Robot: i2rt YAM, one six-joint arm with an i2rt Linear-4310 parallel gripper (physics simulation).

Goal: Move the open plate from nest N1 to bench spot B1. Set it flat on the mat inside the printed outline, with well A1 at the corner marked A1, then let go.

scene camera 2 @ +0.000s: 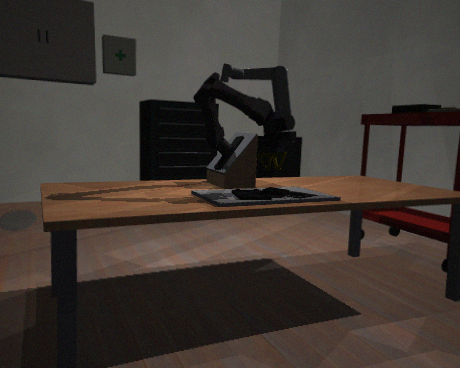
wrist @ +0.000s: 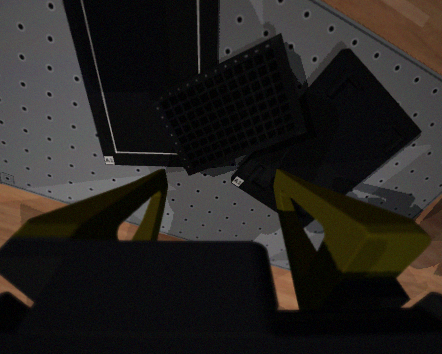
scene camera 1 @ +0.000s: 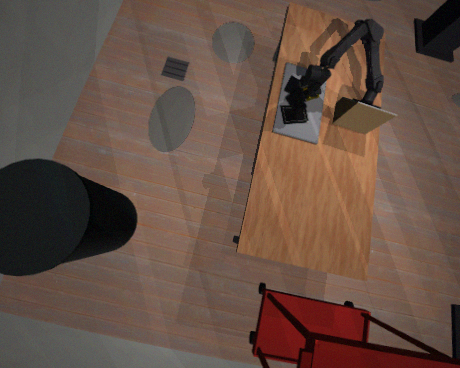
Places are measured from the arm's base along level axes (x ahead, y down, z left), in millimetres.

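Pixels of known places: gripper, between the fingertips: (scene camera 2: 273, 171) (wrist: 220, 177) (scene camera 1: 305, 95); arm's base, origin of its link: (scene camera 2: 229, 153) (scene camera 1: 365, 104).
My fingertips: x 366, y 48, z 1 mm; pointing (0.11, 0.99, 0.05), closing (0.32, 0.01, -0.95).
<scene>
Ahead of a thing's pixels: the offset from my fingertips to its top centre. "spot": to the spot under its first point. Level surfaces: height alone.
The dark open plate {dx +24, dy +67, dz +1 mm} (wrist: 232, 107) (scene camera 1: 298, 98) lies askew between the two stations in the wrist view. Its left part overlaps the lower right of the black mat {dy +93 mm} (wrist: 145, 60) and its printed outline {spot: dx -47, dy +92, dz +72 mm} (wrist: 147, 153); its right part overlaps the dark nest {dx +13, dy +77, dz -109 mm} (wrist: 355, 110). Whether it is tilted is hard to tell. One A1 label {spot: dx -69, dy +92, dz +112 mm} (wrist: 109, 160) is at the mat's lower left corner, another A1 label (wrist: 238, 181) at the nest's left corner. The plate's own A1 well cannot be made out. My gripper (wrist: 220, 177) (scene camera 1: 312, 93) (scene camera 2: 274, 160) is open and empty, above the board and apart from the plate.
The grey perforated board (wrist: 45, 110) (scene camera 1: 305, 132) (scene camera 2: 220, 200) carries mat and nest on the wooden table {dy +107 mm} (scene camera 1: 315, 200) (scene camera 2: 115, 212). A slanted block (scene camera 1: 367, 119) (scene camera 2: 245, 167) stands beside the board near the arm's base. A red cart (scene camera 1: 310, 320) (scene camera 2: 410, 119) stands past the table's end.
</scene>
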